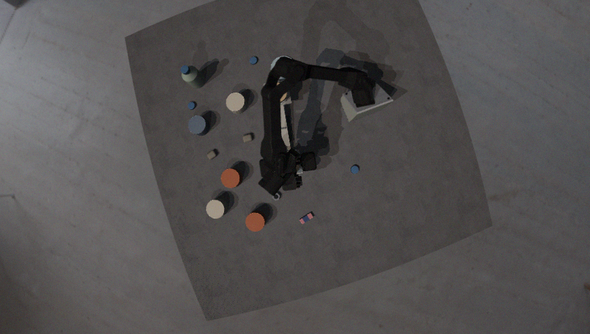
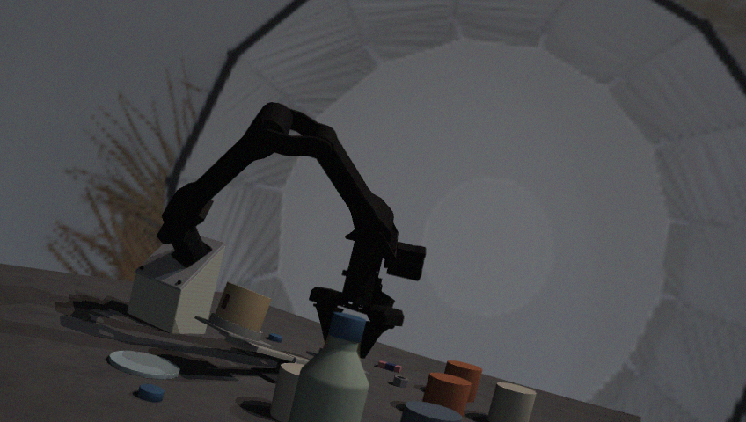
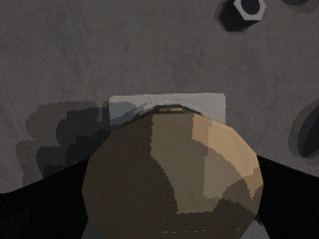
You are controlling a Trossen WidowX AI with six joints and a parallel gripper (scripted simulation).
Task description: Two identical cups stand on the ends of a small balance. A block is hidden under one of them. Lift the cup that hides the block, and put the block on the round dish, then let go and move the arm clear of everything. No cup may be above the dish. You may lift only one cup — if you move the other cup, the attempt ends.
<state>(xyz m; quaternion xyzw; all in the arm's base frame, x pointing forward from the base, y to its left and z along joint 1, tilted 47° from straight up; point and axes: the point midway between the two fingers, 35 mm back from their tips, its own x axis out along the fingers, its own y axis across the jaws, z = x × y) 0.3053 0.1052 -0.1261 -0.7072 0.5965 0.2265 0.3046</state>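
Now: the nut 100 mm to the left of my gripper tip, 70 mm ahead of it and 40 mm below it. The rest, counted from my gripper tip: red-blue piece 210 mm to the left, 40 mm below, 20 mm behind; round dish 380 mm to the right, 50 mm below, 50 mm behind; grey-green block 10 mm below.
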